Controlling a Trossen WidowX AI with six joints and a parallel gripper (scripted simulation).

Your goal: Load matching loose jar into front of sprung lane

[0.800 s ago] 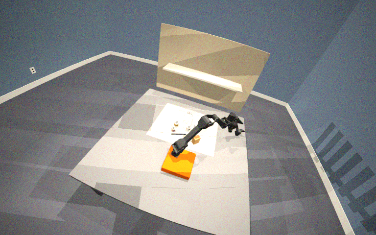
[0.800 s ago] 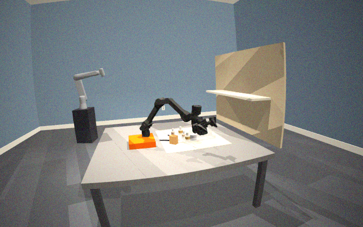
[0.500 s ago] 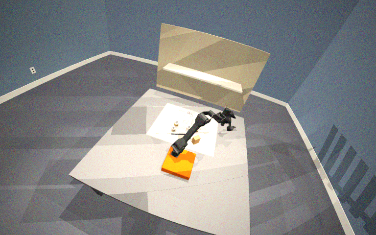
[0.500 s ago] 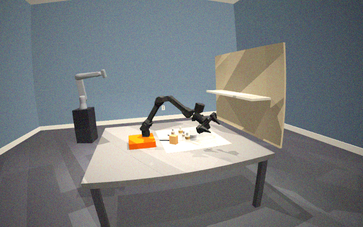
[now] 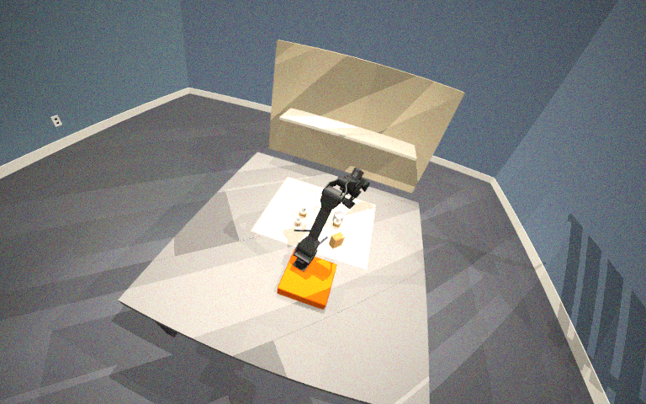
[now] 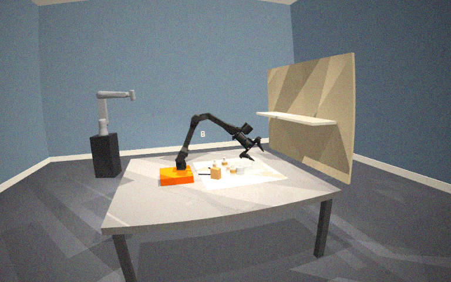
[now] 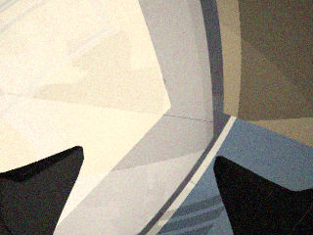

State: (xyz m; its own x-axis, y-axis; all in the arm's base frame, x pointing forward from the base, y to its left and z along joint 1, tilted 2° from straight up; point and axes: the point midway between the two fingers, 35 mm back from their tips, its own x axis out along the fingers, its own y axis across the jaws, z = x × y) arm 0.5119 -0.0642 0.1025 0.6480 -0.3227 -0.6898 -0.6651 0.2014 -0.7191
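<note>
Right now my gripper tip is 120 mm past the grey lid, 60 mm to the right of it and 110 mm above it. The rest, counted from my gripper tip: pusher lane: 60 mm behind, 180 mm to the left, 120 mm below; then tan cube: 290 mm behind, 100 mm below; then shelf: 300 mm ahead, 250 mm to the left, 230 mm above.
</note>
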